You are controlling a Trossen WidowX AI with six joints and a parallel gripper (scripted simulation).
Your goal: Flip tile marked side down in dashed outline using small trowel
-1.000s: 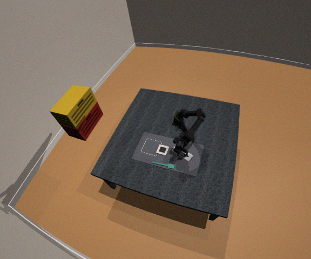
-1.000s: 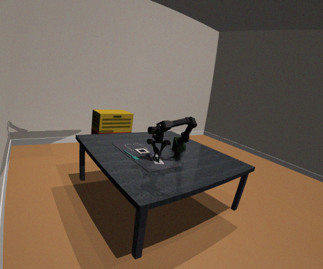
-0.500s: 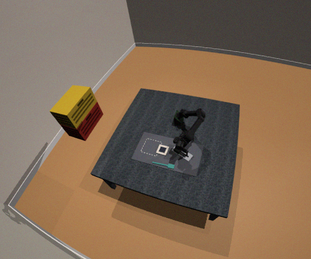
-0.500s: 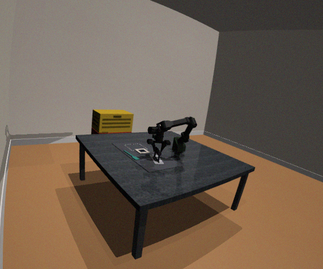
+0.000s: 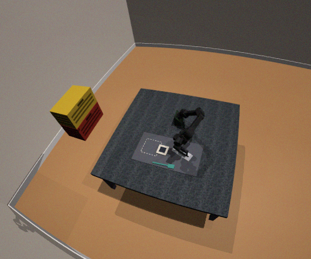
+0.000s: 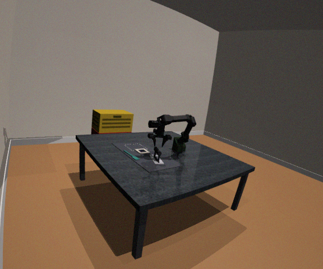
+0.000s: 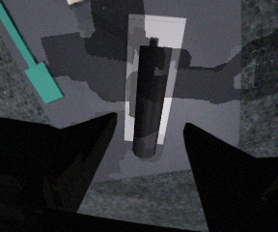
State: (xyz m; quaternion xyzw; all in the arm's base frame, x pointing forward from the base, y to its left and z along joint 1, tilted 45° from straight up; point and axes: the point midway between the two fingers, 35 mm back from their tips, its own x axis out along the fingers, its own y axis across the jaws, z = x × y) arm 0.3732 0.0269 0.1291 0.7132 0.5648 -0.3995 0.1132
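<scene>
Now: gripper tip 14 cm to the left of the grey mat, 13 cm above it and 2 cm short of it. Also, from my gripper tip: tile (19 cm to the right, 11 cm below, 1 cm ahead); teal trowel (16 cm ahead, 12 cm to the right, 11 cm below).
</scene>
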